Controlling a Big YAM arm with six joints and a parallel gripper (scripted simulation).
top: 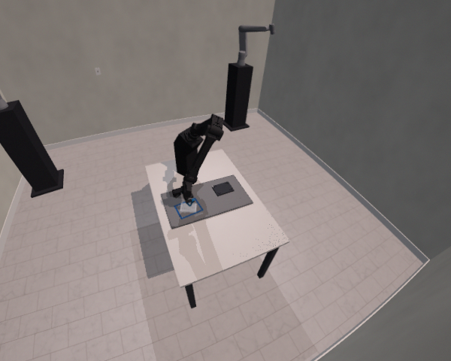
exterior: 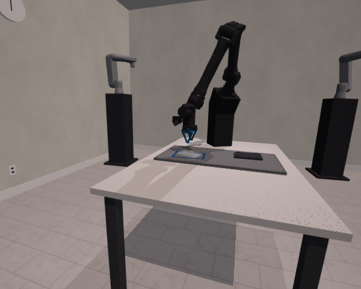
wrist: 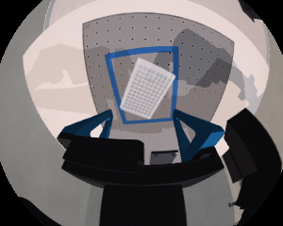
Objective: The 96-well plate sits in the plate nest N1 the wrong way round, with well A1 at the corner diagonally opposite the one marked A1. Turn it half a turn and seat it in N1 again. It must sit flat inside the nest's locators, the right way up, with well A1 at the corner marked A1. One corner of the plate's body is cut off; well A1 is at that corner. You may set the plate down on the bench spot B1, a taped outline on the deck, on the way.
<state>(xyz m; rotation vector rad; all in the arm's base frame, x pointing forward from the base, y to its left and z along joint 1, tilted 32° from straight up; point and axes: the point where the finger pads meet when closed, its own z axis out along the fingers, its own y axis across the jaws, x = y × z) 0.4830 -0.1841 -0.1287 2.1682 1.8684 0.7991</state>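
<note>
My gripper is now 90 mm above the 96-well plate. Round my hand: dark plate nest N1: 70 mm behind, 360 mm to the left, 90 mm below.
</note>
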